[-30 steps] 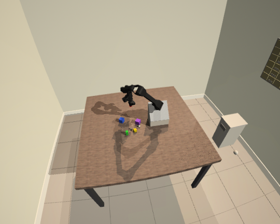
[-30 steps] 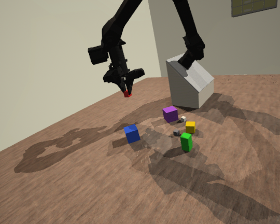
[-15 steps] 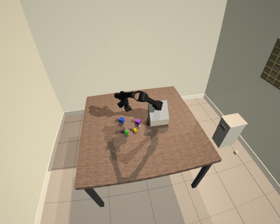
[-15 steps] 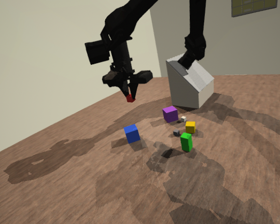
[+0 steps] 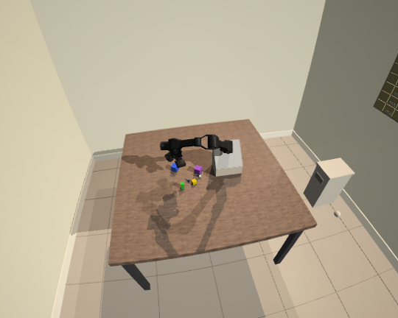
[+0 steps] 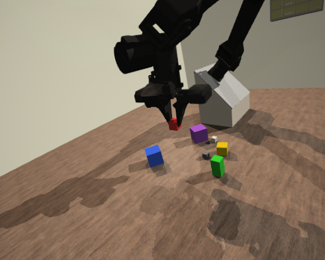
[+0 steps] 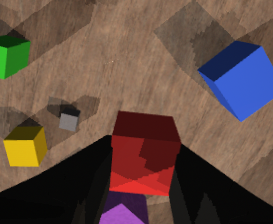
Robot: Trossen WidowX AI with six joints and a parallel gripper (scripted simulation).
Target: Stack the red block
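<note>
My gripper tip is now 8 cm past the yellow cube, 9 cm to the right of it and 11 cm above it. Also, from my gripper tip: red block: right at my gripper tip; purple cube: 14 cm behind, 1 cm to the right, 10 cm below; blue cube: 2 cm ahead, 9 cm to the right, 10 cm below.
</note>
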